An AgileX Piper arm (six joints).
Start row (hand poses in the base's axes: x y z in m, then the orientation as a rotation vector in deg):
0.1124 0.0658 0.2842 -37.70 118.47 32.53
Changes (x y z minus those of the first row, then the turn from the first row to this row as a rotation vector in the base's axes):
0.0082 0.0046 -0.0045 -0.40 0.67 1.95
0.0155 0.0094 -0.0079 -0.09 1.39 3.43
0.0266 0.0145 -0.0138 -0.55 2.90 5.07
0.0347 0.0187 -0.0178 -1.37 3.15 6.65
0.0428 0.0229 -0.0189 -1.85 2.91 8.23
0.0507 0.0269 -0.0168 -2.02 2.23 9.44
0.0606 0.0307 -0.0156 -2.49 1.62 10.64
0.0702 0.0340 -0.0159 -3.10 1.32 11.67
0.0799 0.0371 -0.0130 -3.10 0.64 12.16
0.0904 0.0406 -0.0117 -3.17 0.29 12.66
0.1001 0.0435 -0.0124 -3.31 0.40 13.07
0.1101 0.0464 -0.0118 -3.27 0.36 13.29
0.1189 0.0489 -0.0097 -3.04 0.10 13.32
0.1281 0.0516 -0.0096 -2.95 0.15 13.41
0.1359 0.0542 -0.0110 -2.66 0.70 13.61
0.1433 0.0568 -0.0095 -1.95 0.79 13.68
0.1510 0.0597 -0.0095 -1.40 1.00 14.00
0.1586 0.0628 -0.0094 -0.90 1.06 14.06
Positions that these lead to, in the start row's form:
0.1206 0.0704 0.2797 -39.91 118.81 33.53
0.1279 0.0752 0.2763 -41.21 119.00 35.01
0.1390 0.0803 0.2704 -43.01 120.18 36.16
0.1471 0.0845 0.2664 -45.16 120.33 36.34
0.1552 0.0887 0.2653 -47.19 119.86 36.64
0.1631 0.0927 0.2674 -48.68 118.94 36.85
0.1730 0.0965 0.2686 -50.33 118.20 36.77
0.1826 0.0998 0.2683 -51.83 117.84 36.59
0.1923 0.1029 0.2712 -52.43 117.05 36.55
0.2028 0.1064 0.2725 -53.05 116.59 36.60
0.2125 0.1093 0.2718 -53.56 116.61 36.74
0.2225 0.1122 0.2724 -53.77 116.49 36.88
0.2313 0.1147 0.2745 -53.69 116.15 37.01
0.2405 0.1174 0.2746 -53.73 116.13 37.18
0.2483 0.1200 0.2732 -53.71 116.47 37.83
0.2557 0.1226 0.2747 -53.35 116.25 38.64
0.2634 0.1255 0.2747 -53.33 116.12 39.47
0.2710 0.1286 0.2748 -53.09 115.95 40.04

